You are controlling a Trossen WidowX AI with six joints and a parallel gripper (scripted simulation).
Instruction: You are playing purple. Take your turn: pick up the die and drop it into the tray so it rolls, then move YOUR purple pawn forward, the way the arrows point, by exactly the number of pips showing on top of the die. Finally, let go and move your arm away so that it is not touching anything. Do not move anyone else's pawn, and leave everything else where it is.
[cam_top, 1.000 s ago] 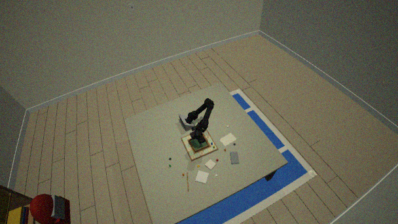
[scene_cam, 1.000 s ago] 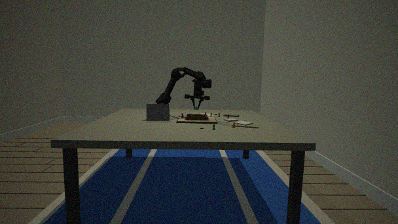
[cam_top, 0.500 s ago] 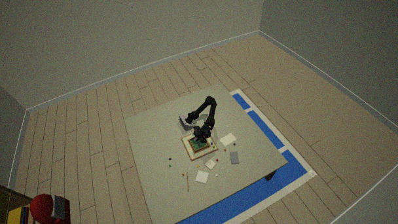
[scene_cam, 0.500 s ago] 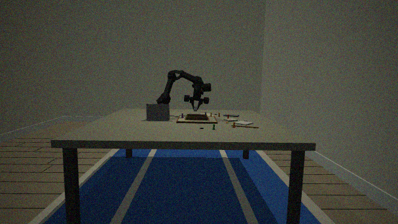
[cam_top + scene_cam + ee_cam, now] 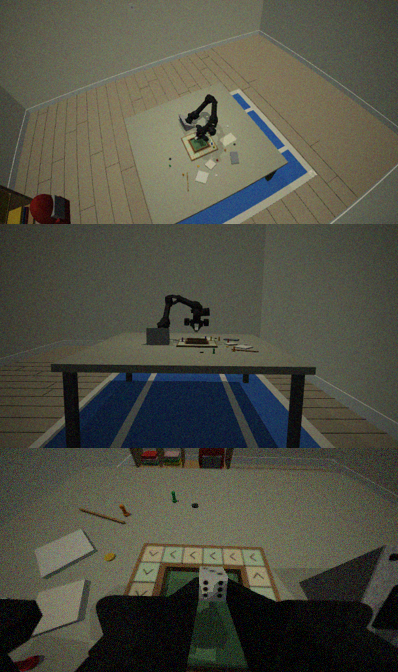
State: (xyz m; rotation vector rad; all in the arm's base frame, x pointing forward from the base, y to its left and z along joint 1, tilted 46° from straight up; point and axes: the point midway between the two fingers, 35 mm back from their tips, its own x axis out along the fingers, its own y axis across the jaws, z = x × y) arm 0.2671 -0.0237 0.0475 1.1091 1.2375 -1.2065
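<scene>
Right now the grey die is right at my gripper tip. The rest, counted from my gripper tip: blue pawn: 70 mm ahead, 130 mm to the left, 80 mm below; then purple pawn: 110 mm behind, 40 mm to the left, 80 mm below; then green tray: 10 mm ahead, 20 mm to the left, 100 mm below.
</scene>
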